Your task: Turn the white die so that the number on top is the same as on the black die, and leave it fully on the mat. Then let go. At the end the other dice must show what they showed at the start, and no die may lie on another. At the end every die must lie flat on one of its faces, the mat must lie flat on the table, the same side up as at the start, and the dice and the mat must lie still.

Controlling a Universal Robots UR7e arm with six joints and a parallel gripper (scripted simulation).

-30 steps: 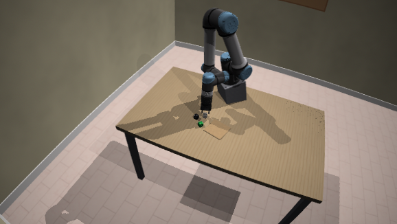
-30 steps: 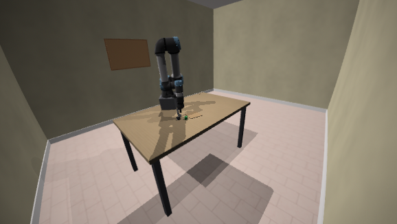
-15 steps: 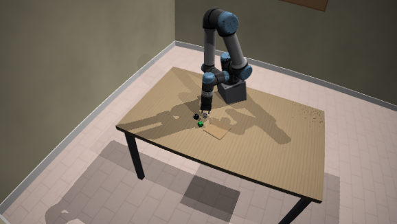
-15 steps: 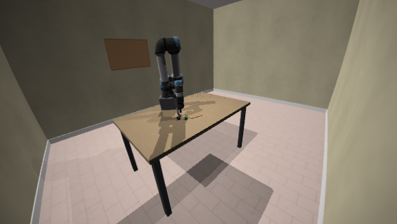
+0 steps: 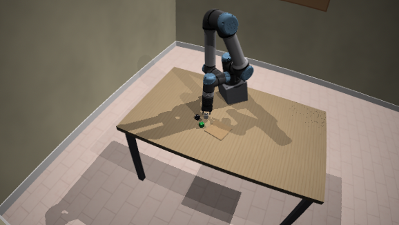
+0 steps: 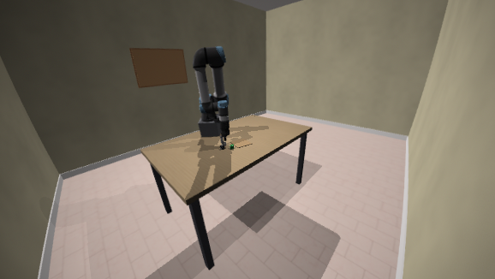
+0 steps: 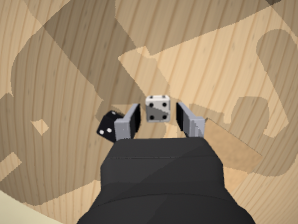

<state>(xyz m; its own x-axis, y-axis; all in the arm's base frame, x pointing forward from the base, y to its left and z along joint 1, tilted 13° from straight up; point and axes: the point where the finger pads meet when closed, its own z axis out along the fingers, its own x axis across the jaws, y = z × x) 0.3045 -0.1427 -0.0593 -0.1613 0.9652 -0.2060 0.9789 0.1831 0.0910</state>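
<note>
Now: the white die 4 cm below my hand. Round my hand: tan mat (10 cm ahead, 11 cm to the left, 5 cm below); green die (10 cm ahead, 1 cm to the right, 4 cm below); black die (3 cm ahead, 6 cm to the right, 4 cm below).
</note>
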